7 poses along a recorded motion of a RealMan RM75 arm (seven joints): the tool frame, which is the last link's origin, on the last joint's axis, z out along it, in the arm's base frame.
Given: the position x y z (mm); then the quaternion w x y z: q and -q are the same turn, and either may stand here.
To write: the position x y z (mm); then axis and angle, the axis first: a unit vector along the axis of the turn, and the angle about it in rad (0 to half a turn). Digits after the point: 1 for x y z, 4 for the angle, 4 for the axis.
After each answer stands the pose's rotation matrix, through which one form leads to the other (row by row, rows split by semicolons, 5 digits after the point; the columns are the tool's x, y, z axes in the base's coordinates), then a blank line. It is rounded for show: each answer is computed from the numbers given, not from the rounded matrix.
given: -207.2 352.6 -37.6 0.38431 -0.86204 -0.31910 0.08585
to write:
-207.2 352.6 -37.6 -0.9337 -0.3456 0.0930 2.3527
0.78161 0.48417 -0.39328; 0.61614 -0.50096 0.60779; 0.09725 -0.71737 -0.68987

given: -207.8 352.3 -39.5 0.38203 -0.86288 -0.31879 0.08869
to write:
-207.8 352.3 -39.5 -0.9337 -0.3450 0.0960 2.3576
0.78101 0.48239 -0.39663; 0.61792 -0.50485 0.60274; 0.09052 -0.71584 -0.69237

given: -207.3 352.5 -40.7 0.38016 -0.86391 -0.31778 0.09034
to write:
-207.3 352.5 -40.7 -0.9340 -0.3436 0.0977 2.3617
0.78171 0.48038 -0.39770; 0.61775 -0.50899 0.59943; 0.08552 -0.71426 -0.69464

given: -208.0 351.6 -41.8 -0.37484 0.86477 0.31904 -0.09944
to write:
-208.0 351.6 -41.8 -0.9328 -0.3441 0.1073 2.3731
0.77665 0.47724 -0.41116; 0.62634 -0.51542 0.58485; 0.06719 -0.71175 -0.69922

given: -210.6 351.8 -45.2 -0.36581 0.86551 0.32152 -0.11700
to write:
-210.6 351.8 -45.2 -0.9300 -0.3455 0.1257 2.3926
0.76587 0.47096 -0.43776; 0.64216 -0.52561 0.55800; 0.03270 -0.70847 -0.70498

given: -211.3 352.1 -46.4 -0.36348 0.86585 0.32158 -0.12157
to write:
-211.3 352.1 -46.4 -0.9294 -0.3452 0.1305 2.3976
0.76362 0.46850 -0.44430; 0.64525 -0.52894 0.55125; 0.02325 -0.70762 -0.70621

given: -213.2 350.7 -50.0 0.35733 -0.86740 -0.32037 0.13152
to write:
-213.2 350.7 -50.0 -0.9287 -0.3430 0.1408 2.4108
0.76013 0.46178 -0.45712; 0.64977 -0.53936 0.53562; 0.00079 -0.70416 -0.71004

